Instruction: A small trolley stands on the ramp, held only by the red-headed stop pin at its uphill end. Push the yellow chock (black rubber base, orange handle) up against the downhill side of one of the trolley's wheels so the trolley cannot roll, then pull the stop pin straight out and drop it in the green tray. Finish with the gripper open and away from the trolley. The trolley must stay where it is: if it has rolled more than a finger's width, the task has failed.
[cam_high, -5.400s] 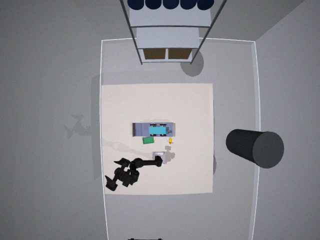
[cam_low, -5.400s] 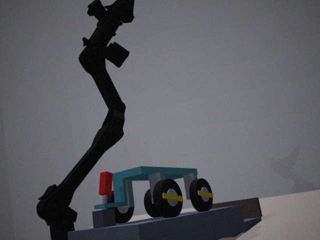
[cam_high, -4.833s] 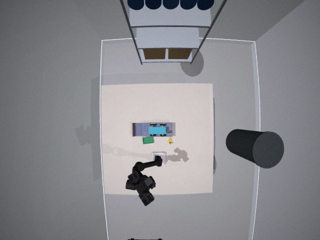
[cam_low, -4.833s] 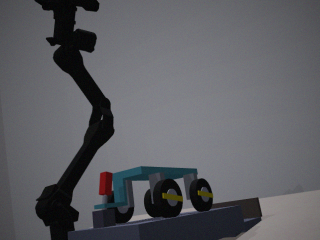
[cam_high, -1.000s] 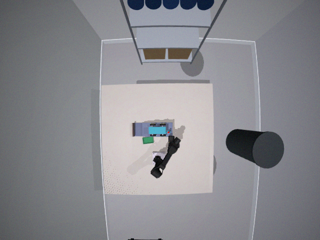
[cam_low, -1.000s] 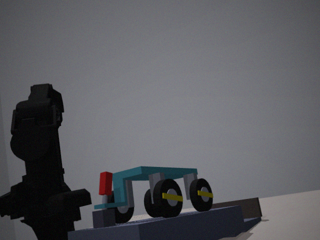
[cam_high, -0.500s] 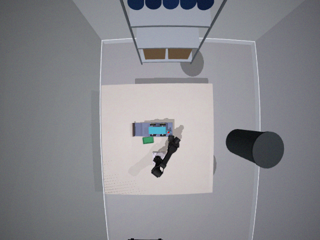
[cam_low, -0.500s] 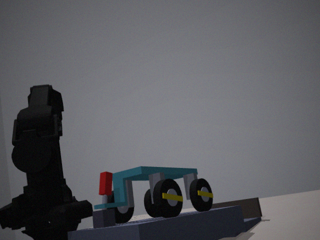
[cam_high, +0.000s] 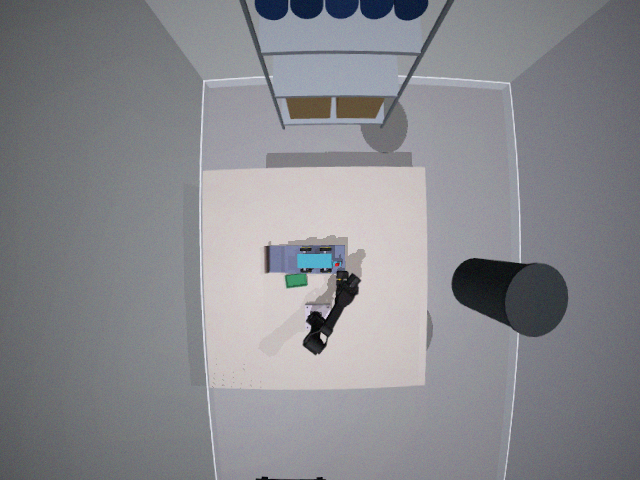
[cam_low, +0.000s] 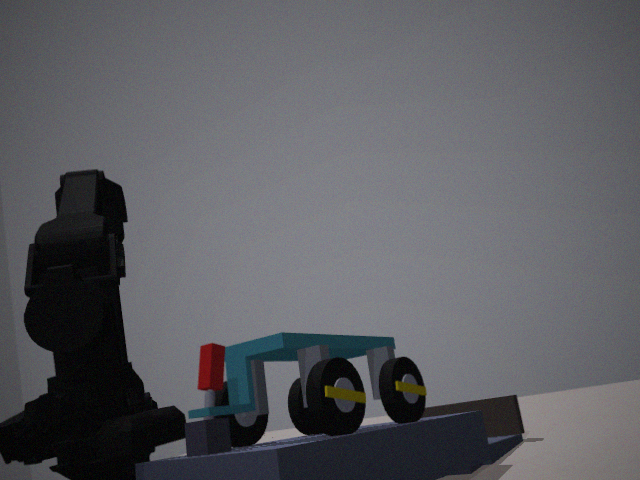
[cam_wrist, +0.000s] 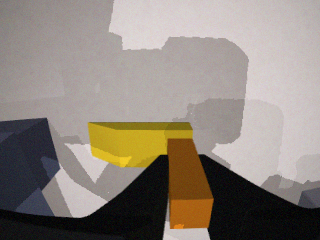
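My gripper tip is 14 cm short of the teal trolley, 15 cm to the right of it and 9 cm below it. The rest, counted from my gripper tip: blue-grey ramp 14 cm ahead, 15 cm to the left, 2 cm above; red-headed stop pin 13 cm ahead, 3 cm to the left, 10 cm above; yellow chock 2 cm ahead, 1 cm below.
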